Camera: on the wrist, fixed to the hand. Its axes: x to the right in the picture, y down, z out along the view.
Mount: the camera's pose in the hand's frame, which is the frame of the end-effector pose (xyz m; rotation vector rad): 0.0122 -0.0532 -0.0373 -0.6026 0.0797 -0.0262
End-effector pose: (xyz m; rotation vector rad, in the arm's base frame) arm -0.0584 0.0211 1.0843 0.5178 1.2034 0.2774
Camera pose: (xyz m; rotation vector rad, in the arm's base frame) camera -0.0926 -0.0098 1.0369 -0.0341 1.1326 0.6168
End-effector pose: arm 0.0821 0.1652 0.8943 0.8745 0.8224 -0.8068
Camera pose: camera 0.0320 0.1732 0.8519 0.3605 1.0734 -0.5004
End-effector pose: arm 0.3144 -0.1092 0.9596 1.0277 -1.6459 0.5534
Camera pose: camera 0.3784 -0.1121 0.9757 0.5709 -1.5822 0.0602
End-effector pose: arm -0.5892 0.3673 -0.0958 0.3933 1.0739 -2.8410
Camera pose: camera -0.6018 0.4321 -0.0919 0.4341 1.8652 -2.3628
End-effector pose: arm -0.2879 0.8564 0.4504 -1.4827 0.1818 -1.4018
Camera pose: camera -0.3414 0.8510 0.4888 -1.9152 0.6847 -1.5017
